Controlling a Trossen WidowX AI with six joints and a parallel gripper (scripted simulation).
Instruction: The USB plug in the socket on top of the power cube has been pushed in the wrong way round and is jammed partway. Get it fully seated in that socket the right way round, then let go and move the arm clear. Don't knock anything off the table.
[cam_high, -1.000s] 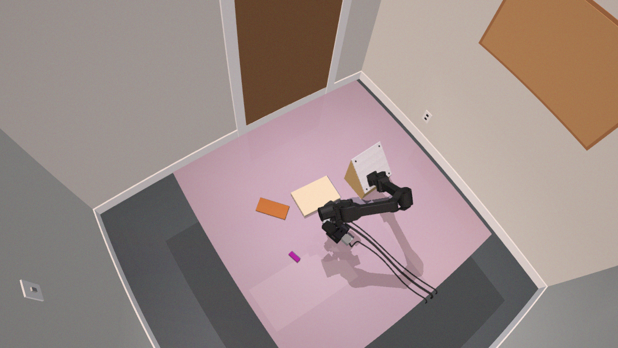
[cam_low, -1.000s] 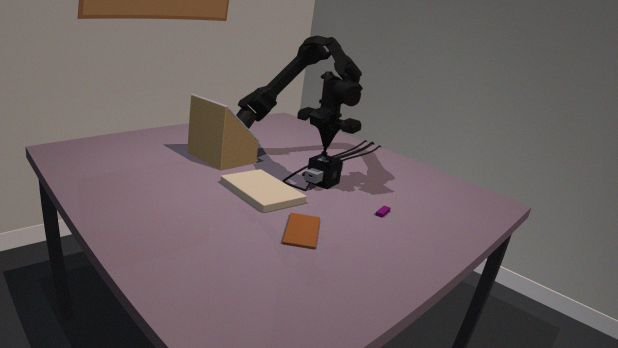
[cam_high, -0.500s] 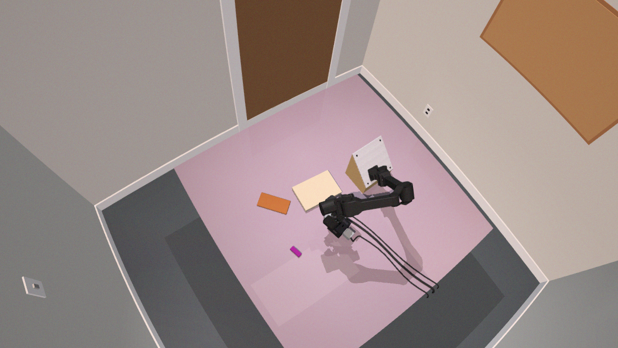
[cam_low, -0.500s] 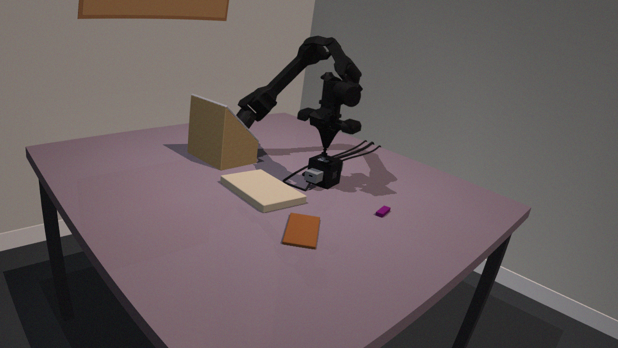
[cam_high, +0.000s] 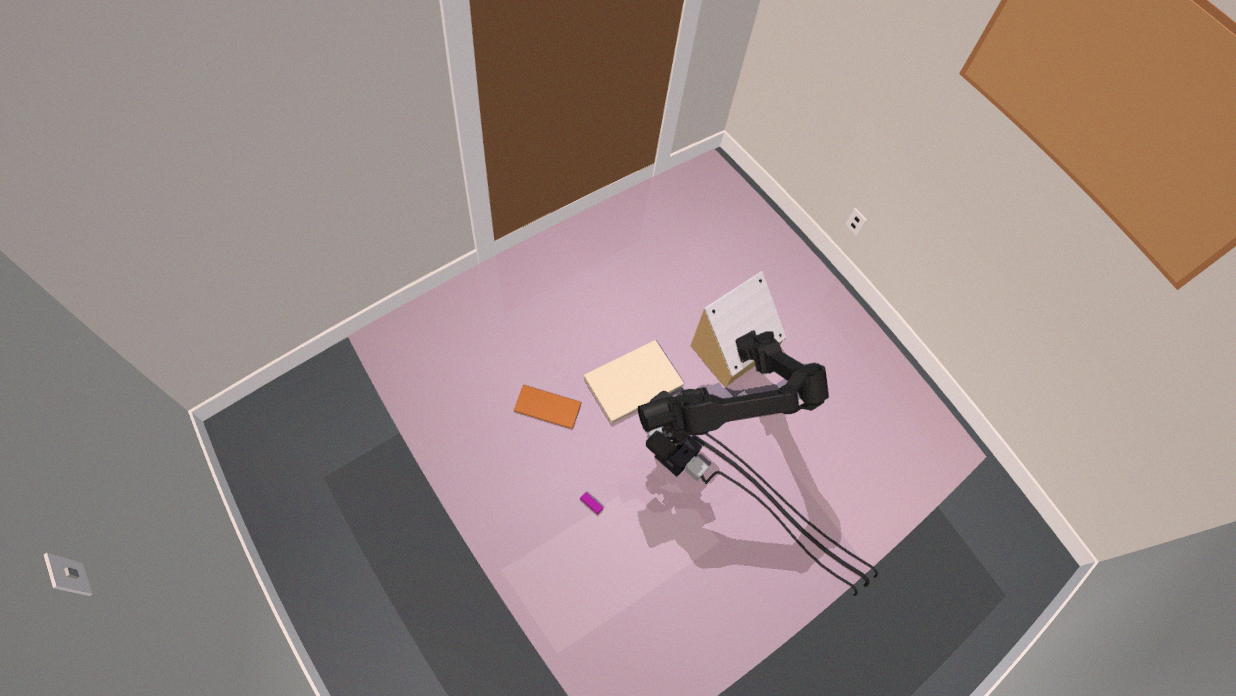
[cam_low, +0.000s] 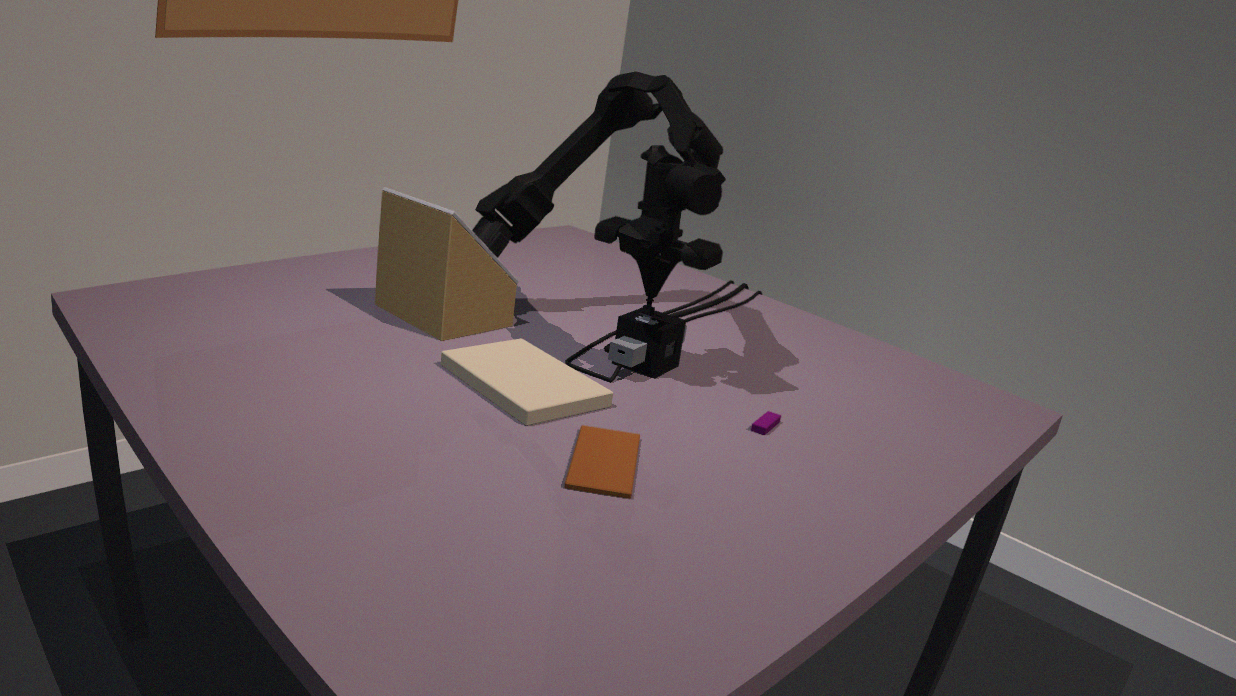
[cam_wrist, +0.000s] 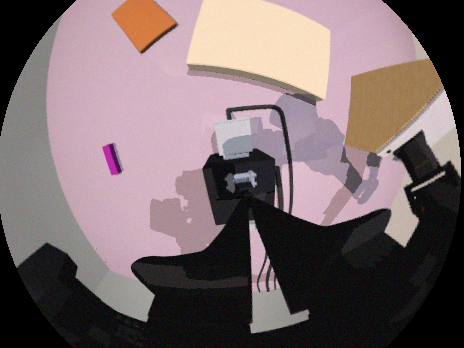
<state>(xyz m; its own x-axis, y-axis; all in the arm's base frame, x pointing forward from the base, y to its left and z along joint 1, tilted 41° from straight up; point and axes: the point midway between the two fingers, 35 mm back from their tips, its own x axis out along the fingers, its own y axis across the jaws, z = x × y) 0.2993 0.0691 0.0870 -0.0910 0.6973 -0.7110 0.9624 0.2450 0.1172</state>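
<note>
Right now my gripper tip is 20 mm above the USB plug. Also, from my gripper tip: magenta block: 240 mm ahead, 110 mm below, 10 mm to the left; then cream slab: 210 mm to the right, 100 mm below, 20 mm behind; then orange pad: 260 mm to the right, 200 mm ahead, 110 mm below.
</note>
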